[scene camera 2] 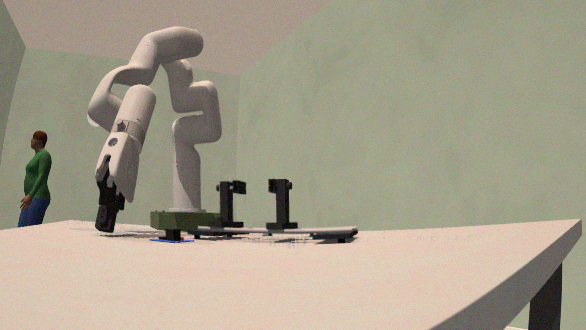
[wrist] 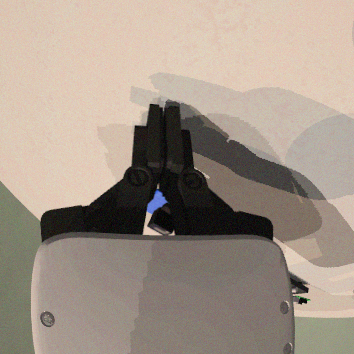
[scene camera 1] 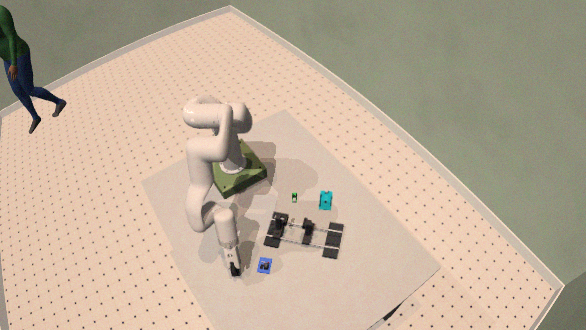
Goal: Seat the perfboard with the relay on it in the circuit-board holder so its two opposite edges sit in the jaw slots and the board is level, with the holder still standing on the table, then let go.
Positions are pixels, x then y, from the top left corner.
Labels:
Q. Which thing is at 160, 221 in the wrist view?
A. A blue perfboard.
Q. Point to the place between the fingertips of my gripper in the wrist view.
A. At 159, 122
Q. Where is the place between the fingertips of my gripper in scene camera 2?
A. At 103, 230

